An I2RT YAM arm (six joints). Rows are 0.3 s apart.
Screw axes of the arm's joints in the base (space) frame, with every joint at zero. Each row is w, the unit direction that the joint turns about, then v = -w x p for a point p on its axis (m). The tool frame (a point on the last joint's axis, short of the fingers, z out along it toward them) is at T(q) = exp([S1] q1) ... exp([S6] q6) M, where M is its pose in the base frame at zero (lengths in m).
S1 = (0, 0, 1, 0.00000, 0.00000, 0.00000)
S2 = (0, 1, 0, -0.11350, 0.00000, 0.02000)
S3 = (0, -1, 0, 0.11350, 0.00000, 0.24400)
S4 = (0, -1, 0, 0.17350, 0.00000, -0.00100)
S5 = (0, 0, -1, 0.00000, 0.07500, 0.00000)
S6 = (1, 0, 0, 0.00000, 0.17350, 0.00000)
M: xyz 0.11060 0.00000 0.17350 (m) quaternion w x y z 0.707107 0 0.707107 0
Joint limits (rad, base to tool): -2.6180..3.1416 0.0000..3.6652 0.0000..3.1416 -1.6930..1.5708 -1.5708..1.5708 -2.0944..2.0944
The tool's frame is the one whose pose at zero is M.
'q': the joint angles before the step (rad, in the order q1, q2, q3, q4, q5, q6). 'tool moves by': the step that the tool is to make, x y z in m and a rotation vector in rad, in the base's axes. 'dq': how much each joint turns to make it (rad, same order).
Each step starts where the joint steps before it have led.
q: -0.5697, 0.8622, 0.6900, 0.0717, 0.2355, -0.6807
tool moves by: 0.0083, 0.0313, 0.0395, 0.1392, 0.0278, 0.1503
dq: 0.1522, 0.0086, 0.2118, -0.3188, -0.0156, 0.1110
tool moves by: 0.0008, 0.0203, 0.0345, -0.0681, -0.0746, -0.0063
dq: 0.1220, -0.0005, 0.0992, -0.0011, 0.1326, -0.0167
